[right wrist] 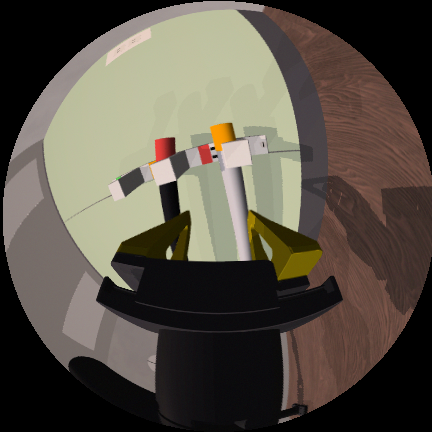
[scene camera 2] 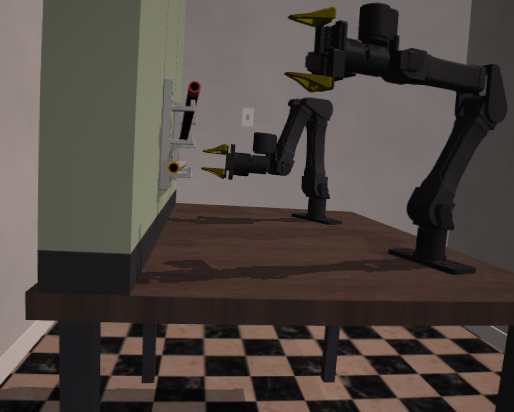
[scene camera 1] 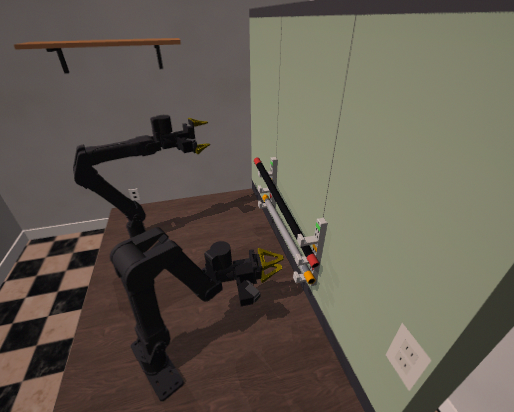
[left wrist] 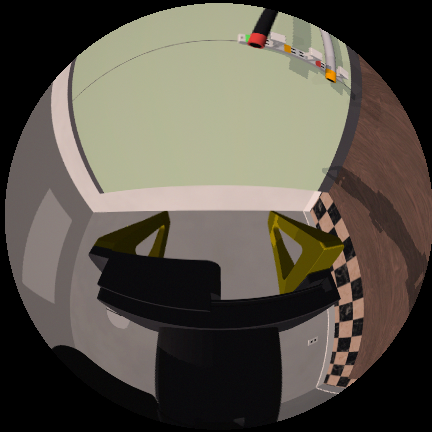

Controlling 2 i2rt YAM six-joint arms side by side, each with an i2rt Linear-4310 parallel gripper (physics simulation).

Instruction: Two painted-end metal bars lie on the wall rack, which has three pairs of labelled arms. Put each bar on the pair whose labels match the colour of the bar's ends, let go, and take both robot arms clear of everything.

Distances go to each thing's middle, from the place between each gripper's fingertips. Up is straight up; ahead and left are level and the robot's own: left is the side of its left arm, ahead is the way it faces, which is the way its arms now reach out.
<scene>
My left gripper is now 470 mm to the left of the black red-ended bar (scene camera 1: 295,229), 110 mm short of it and 110 mm above it. From my left hand the other things lie so: wall socket plate (scene camera 1: 422,362): 1020 mm to the right, 100 mm below, 70 mm ahead; grey orange-ended bar (right wrist: 232,177): 480 mm to the right, 230 mm below, 120 mm ahead.
I see the grey orange-ended bar 9 cm ahead of my right hand, 15 cm to the left of it and 2 cm below it. Round my right hand: black red-ended bar: 7 cm ahead, 15 cm to the left, 11 cm above; then wall socket plate: 4 cm ahead, 40 cm to the right, 11 cm above.
</scene>
